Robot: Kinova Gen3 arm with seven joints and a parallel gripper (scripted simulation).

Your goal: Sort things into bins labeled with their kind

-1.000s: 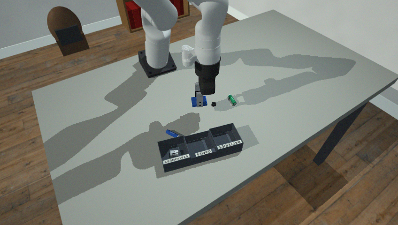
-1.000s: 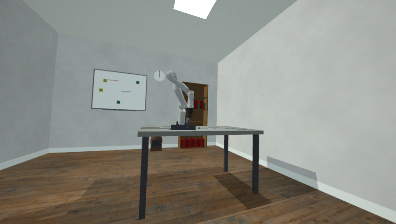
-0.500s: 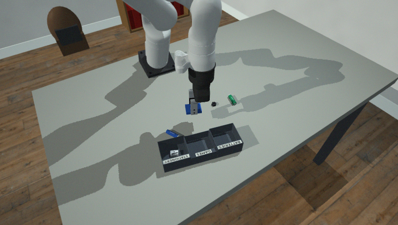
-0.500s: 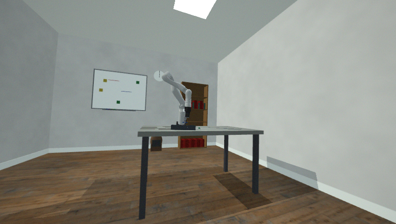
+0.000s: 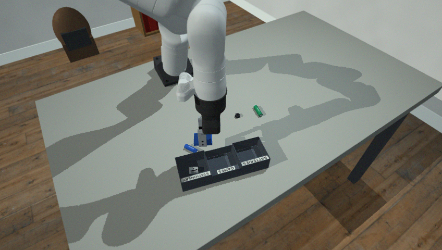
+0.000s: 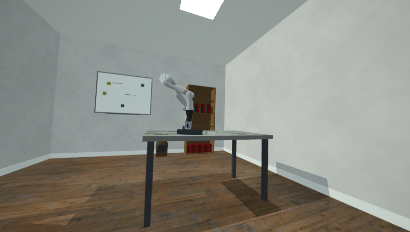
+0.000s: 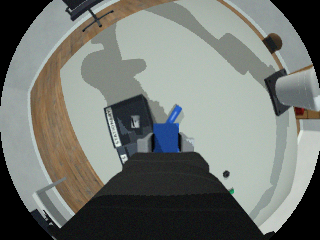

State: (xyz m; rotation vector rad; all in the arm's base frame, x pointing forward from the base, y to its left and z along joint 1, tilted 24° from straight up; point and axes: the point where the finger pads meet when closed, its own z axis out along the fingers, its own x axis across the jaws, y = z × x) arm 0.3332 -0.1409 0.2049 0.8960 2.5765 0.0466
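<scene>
Right now the small white thing is 3 cm ahead of my hand, 6 cm to the right of it and 7 cm below it. Also, from my hand: blue battery 3 cm behind, 2 cm to the right, 8 cm below; then blue block 1 cm below; then black piece 5 cm behind, 18 cm to the left, 8 cm below.
</scene>
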